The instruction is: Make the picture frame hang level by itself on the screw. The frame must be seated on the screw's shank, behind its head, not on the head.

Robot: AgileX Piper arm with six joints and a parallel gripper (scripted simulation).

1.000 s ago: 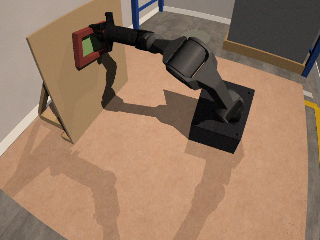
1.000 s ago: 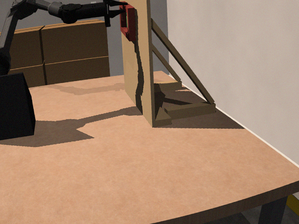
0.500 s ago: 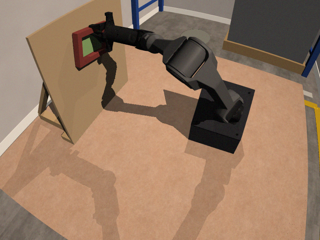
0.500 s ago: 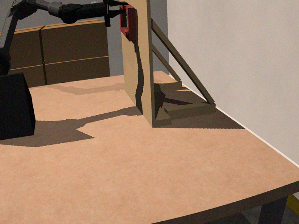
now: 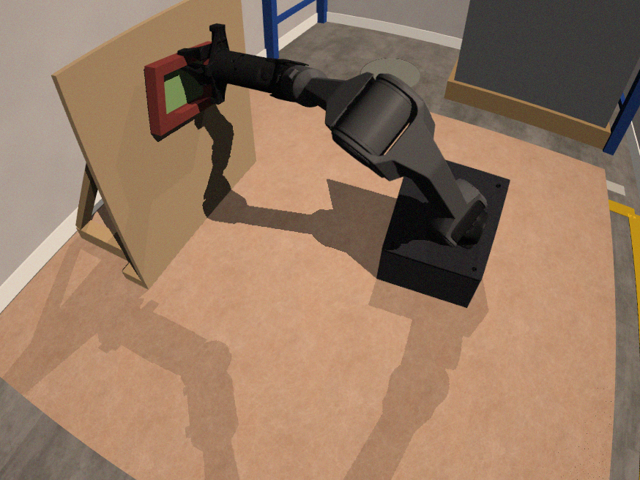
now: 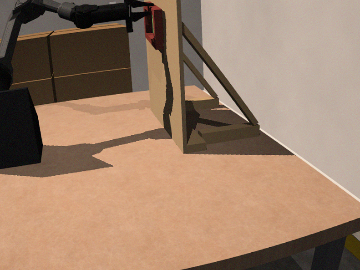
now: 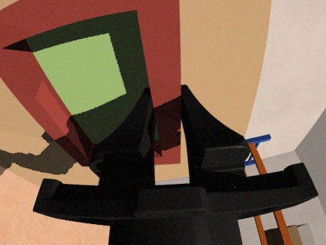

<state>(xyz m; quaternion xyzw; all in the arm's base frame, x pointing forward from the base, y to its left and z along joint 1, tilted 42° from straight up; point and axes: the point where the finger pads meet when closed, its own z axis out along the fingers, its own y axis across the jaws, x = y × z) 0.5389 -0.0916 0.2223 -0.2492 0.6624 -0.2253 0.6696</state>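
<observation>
Now: hand 50 mm above the picture frame, 10 mm to the right of it and 10 mm short of it. Also, from my hand: tan board: 170 mm below, 30 mm ahead, 10 mm to the left.
</observation>
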